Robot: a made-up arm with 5 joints.
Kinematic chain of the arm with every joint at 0, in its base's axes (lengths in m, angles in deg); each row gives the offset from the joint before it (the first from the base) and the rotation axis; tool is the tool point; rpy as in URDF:
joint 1: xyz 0.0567 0 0.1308 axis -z
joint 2: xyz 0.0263 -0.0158 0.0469 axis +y
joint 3: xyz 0.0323 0 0.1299 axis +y
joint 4: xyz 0.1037 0 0.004 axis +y
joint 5: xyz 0.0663 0.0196 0 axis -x
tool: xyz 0 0 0 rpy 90 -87.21 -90
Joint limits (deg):
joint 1: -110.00..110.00
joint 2: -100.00..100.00
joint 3: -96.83..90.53
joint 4: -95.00..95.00
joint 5: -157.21..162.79
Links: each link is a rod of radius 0.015 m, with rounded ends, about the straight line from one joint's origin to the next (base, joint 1, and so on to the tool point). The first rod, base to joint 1, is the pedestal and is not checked.
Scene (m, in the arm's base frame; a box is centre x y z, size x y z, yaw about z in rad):
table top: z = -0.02
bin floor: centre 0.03 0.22 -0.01 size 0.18 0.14 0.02 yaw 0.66
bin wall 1: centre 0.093 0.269 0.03 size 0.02 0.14 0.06 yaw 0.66
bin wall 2: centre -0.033 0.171 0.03 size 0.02 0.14 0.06 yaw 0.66
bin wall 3: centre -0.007 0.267 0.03 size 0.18 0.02 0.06 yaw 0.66
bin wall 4: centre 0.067 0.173 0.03 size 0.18 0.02 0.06 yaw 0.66
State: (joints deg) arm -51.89 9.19 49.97 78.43 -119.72
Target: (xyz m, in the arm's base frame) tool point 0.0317 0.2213 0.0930
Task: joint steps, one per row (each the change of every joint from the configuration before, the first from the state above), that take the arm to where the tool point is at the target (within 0.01 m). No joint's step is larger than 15 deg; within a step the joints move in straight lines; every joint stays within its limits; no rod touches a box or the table.
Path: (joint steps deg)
1: -10.89 10.46 -13.11 -9.99 0.00
2: -10.90 10.46 -13.11 -9.98 0.00
3: -10.89 10.46 -13.11 -9.99 0.00
4: -10.90 10.46 -13.11 -9.99 0.00

